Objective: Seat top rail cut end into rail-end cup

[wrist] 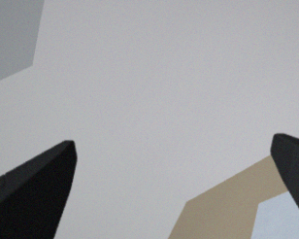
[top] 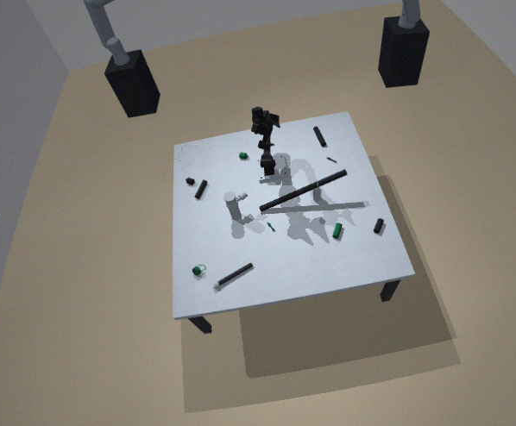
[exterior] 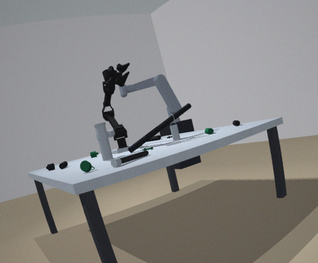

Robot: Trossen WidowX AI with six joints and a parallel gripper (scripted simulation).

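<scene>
Right now my gripper tip is 6 cm short of the rail-end cup, 25 cm to the left of it and 38 cm above it. From my gripper tip the other things lie so: green bolt 21 cm ahead, 10 cm to the right, 51 cm below; then small post 4 cm ahead, 19 cm to the left, 41 cm below; then green cylinder 29 cm ahead, 27 cm to the left, 50 cm below.
</scene>
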